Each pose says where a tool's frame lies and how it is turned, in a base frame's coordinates. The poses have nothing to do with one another.
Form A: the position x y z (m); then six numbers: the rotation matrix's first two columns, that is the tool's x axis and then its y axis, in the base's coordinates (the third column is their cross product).
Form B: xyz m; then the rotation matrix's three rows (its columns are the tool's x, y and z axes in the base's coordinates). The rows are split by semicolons. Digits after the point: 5 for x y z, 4 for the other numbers.
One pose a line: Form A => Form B
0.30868, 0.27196, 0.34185, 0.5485, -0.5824, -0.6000, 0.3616, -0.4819, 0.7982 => 0.30868, 0.27196, 0.34185; 0.5485, 0.3616, -0.7540; -0.5824, -0.4819, -0.6548; -0.6000, 0.7982, -0.0537
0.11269, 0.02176, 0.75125, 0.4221, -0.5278, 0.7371, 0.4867, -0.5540, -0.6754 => 0.11269, 0.02176, 0.75125; 0.4221, 0.4867, 0.7648; -0.5278, -0.5540, 0.6438; 0.7371, -0.6754, 0.0230
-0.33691, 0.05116, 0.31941, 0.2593, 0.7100, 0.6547, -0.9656, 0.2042, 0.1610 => -0.33691, 0.05116, 0.31941; 0.2593, -0.9656, -0.0194; 0.7100, 0.2042, -0.6739; 0.6547, 0.1610, 0.7385
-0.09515, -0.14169, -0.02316, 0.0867, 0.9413, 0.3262, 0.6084, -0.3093, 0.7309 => -0.09515, -0.14169, -0.02316; 0.0867, 0.6084, 0.7889; 0.9413, -0.3093, 0.1351; 0.3262, 0.7309, -0.5995
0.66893, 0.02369, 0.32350, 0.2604, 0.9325, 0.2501, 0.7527, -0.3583, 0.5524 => 0.66893, 0.02369, 0.32350; 0.2604, 0.7527, 0.6047; 0.9325, -0.3583, 0.0444; 0.2501, 0.5524, -0.7952
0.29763, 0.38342, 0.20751, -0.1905, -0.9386, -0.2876, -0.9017, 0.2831, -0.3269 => 0.29763, 0.38342, 0.20751; -0.1905, -0.9017, 0.3882; -0.9386, 0.2831, 0.1971; -0.2876, -0.3269, -0.9003
